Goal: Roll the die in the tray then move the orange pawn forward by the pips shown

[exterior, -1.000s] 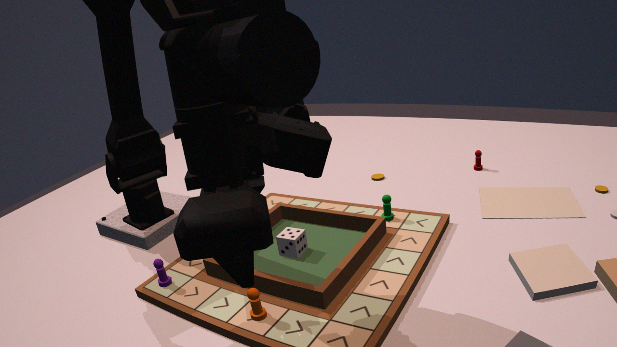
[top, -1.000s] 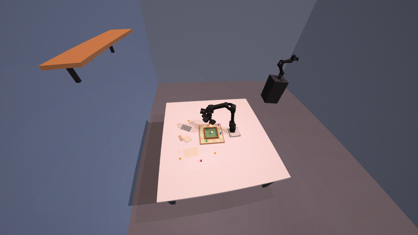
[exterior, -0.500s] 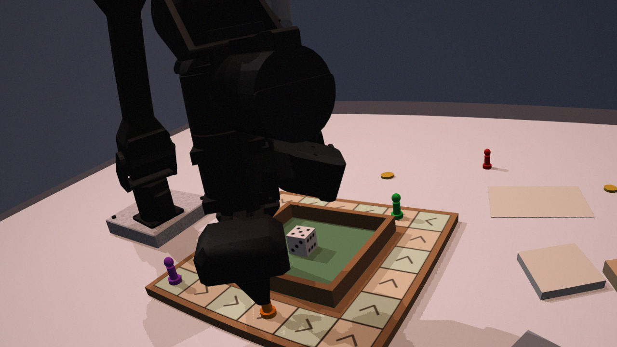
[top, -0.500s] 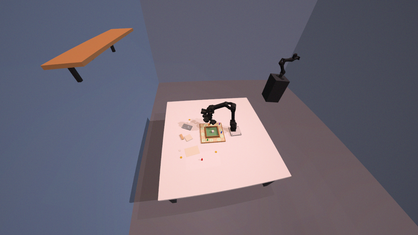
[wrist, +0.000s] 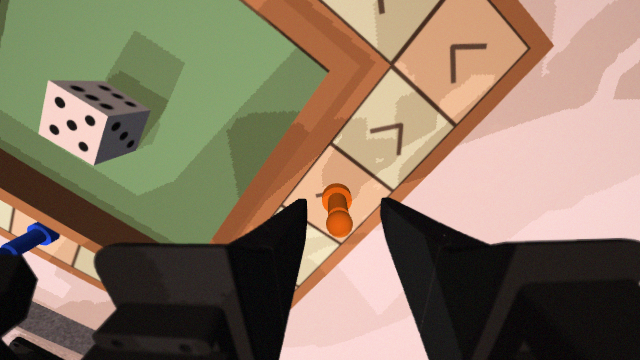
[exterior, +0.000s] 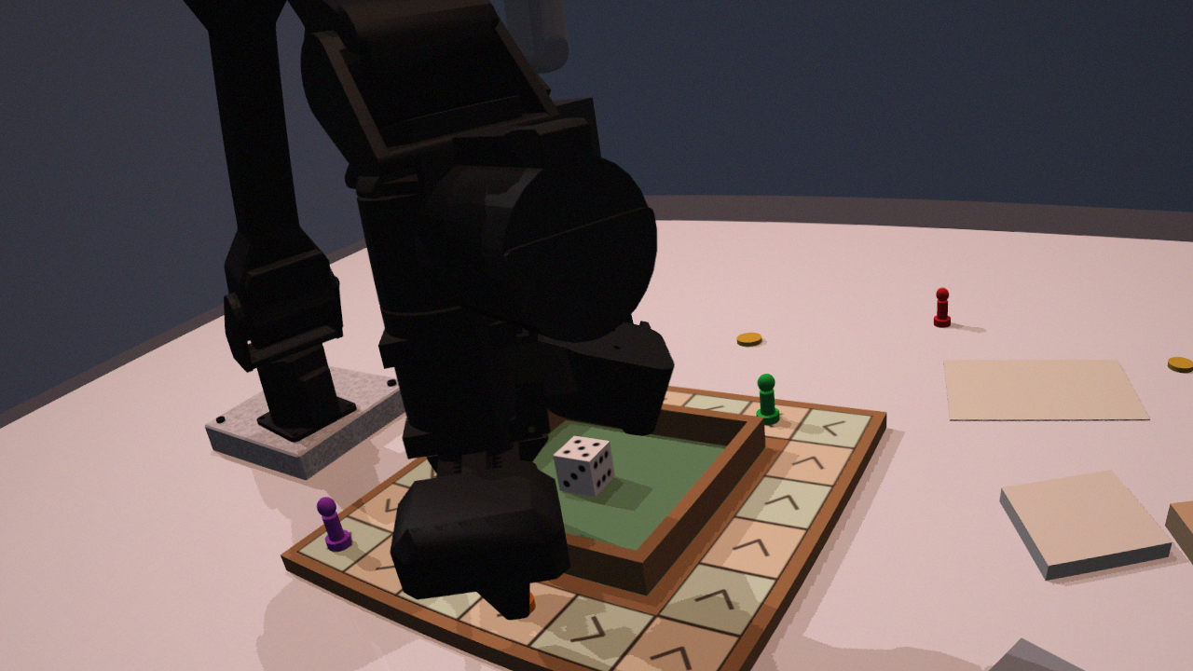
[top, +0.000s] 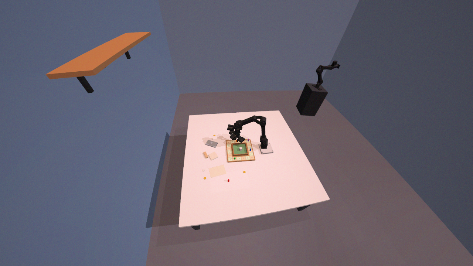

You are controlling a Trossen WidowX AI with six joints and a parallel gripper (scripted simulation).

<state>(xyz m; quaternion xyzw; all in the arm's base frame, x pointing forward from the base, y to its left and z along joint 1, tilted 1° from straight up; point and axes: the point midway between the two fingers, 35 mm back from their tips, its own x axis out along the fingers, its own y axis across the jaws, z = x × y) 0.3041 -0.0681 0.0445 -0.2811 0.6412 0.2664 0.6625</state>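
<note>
Right now my gripper tip is 1 cm short of the green pawn and 23 cm to the right of it. Also, from my gripper tip: white die (5 cm behind, 11 cm to the left); green tray (4 cm behind, 11 cm to the left, 2 cm below); orange pawn (right at my gripper tip).
</note>
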